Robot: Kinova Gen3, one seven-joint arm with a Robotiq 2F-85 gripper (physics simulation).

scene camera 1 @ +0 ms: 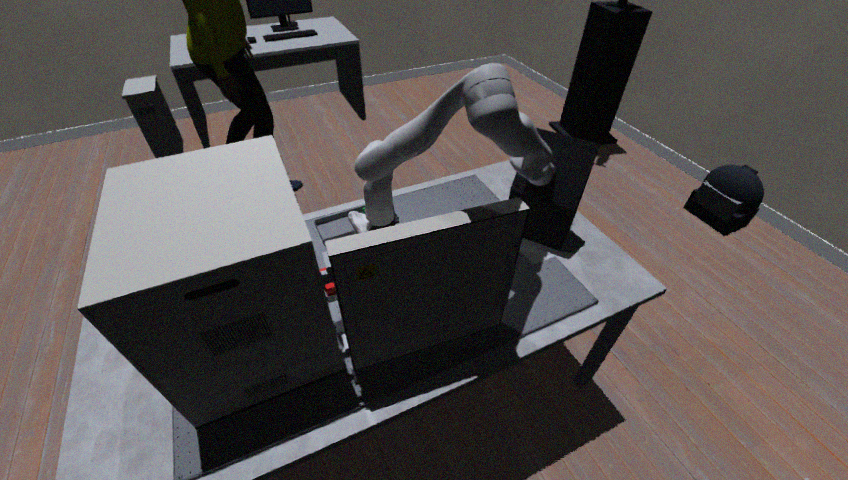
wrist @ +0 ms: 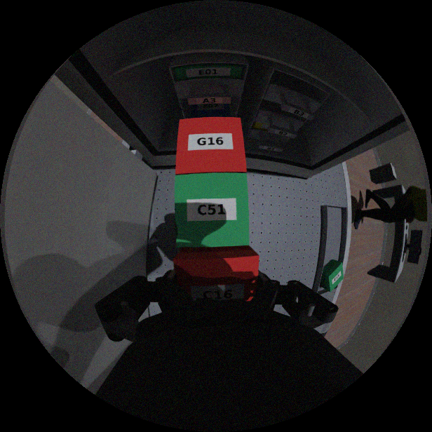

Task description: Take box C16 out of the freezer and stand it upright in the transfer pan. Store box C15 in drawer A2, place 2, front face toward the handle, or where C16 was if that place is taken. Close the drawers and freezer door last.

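Observation:
Box C16 [wrist: 218, 270] is red and lies between the fingers of my gripper [wrist: 216, 276], which is shut on it at the bottom centre of the wrist view. Green box C51 [wrist: 211, 227] and red box G16 [wrist: 212, 161] stand in a row beyond it, toward the freezer [scene camera 1: 196, 208] [wrist: 135, 100]. The freezer door [scene camera 1: 428, 303] [wrist: 75, 200] stands open and hides my fingertips in the scene view. Inside are drawer fronts labelled A3 [wrist: 209, 101], B3 [wrist: 299, 112] and B2. A green box [wrist: 332, 274] with an unreadable label is at the pan [wrist: 323, 235]. Box C15 cannot be identified.
The freezer stands on a table [scene camera 1: 624, 282]. The open door rises close beside the arm [scene camera 1: 428, 127]. A black block [scene camera 1: 553, 196] stands at the table's back right. A person [scene camera 1: 217, 35] [wrist: 415, 207] stands behind, near a desk [scene camera 1: 342, 35]. A perforated plate [wrist: 285, 215] lies under the boxes.

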